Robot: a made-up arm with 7 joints.
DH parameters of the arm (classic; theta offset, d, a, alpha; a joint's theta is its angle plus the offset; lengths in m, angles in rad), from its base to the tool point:
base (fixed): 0.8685 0 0.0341 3.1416
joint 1: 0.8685 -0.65 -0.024 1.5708
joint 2: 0 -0.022 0.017 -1.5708
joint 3: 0 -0.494 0.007 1.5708
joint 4: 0 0.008 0.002 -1.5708
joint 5: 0 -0.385 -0.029 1.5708
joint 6: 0 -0.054 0.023 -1.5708
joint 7: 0 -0.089 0.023 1.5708
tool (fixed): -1.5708 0.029 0 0
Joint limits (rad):
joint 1: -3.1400..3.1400
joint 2: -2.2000..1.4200
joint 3: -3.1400..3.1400
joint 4: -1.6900..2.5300
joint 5: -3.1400..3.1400
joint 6: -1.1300..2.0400
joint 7: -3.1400..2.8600
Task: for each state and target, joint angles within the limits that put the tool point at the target. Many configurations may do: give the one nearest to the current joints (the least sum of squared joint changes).
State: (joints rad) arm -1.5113 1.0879 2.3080 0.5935 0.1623 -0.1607 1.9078
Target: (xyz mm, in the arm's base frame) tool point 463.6 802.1 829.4
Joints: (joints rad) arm -1.4314 1.4200 1.5436 0.7031 0.1882 -0.1898 1.8622
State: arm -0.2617 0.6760 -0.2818 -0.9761 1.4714 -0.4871 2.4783
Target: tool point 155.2 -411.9 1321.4
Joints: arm 0.3219 0.7525 -0.9708 -0.9657 1.3248 -0.3512 2.4003
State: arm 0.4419 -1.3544 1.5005 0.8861 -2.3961 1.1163 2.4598
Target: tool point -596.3 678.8 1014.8
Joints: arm 0.9510 -1.3154 1.4339 0.1885 -2.5204 0.5824 2.6093
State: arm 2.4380 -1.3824 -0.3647 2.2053 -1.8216 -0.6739 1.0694
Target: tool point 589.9 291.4 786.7
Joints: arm 2.3203 -2.1869 -0.5642 1.6769 -1.8324 -0.5992 1.0310
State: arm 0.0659 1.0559 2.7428 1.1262 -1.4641 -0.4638 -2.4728
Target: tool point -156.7 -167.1 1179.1
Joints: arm 0.1393 0.5938 2.5584 1.6994 -1.5871 -0.4240 -2.5230
